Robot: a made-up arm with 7 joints. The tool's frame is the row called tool.
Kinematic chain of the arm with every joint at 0, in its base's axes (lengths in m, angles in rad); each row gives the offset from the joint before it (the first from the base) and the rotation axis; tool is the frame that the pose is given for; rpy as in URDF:
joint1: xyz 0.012 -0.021 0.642 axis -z
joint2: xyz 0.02 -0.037 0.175 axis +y
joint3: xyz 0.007 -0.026 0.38 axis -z
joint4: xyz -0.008 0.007 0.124 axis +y
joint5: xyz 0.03 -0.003 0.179 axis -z
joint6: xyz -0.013 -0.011 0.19 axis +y
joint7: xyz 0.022 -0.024 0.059 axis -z
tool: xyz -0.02 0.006 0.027 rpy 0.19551 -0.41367 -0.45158
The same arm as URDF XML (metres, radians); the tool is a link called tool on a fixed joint. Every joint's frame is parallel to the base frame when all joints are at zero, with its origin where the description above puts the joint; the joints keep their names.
<robot name="arm">
<joint name="joint1" type="continuous"><parent link="base"/><child link="link1"/><origin xyz="0.012 -0.021 0.642"/><axis xyz="0 0 -1"/></joint>
<joint name="joint2" type="continuous"><parent link="link1"/><child link="link2"/><origin xyz="0.02 -0.037 0.175"/><axis xyz="0 1 0"/></joint>
<joint name="joint3" type="continuous"><parent link="link2"/><child link="link3"/><origin xyz="0.007 -0.026 0.38"/><axis xyz="0 0 -1"/></joint>
<joint name="joint4" type="continuous"><parent link="link3"/><child link="link4"/><origin xyz="-0.008 0.007 0.124"/><axis xyz="0 1 0"/></joint>
<joint name="joint5" type="continuous"><parent link="link4"/><child link="link5"/><origin xyz="0.03 -0.003 0.179"/><axis xyz="0 0 -1"/></joint>
<joint name="joint6" type="continuous"><parent link="link5"/><child link="link6"/><origin xyz="-0.013 -0.011 0.19"/><axis xyz="0 1 0"/></joint>
<joint name="joint7" type="continuous"><parent link="link6"/><child link="link7"/><origin xyz="0.022 -0.024 0.059"/><axis xyz="0 0 -1"/></joint>
<joint name="tool_fixed" type="fixed"><parent link="link7"/><child link="tool"/><origin xyz="-0.02 0.006 0.027" rpy="0.1955 -0.4137 -0.4516"/></joint>
<link name="base"/>
<link name="link1"/>
<link name="link2"/>
<link name="link3"/>
<link name="link4"/>
<link name="link5"/>
<link name="link6"/>
<link name="link7"/>
<link name="tool"/>
</robot>

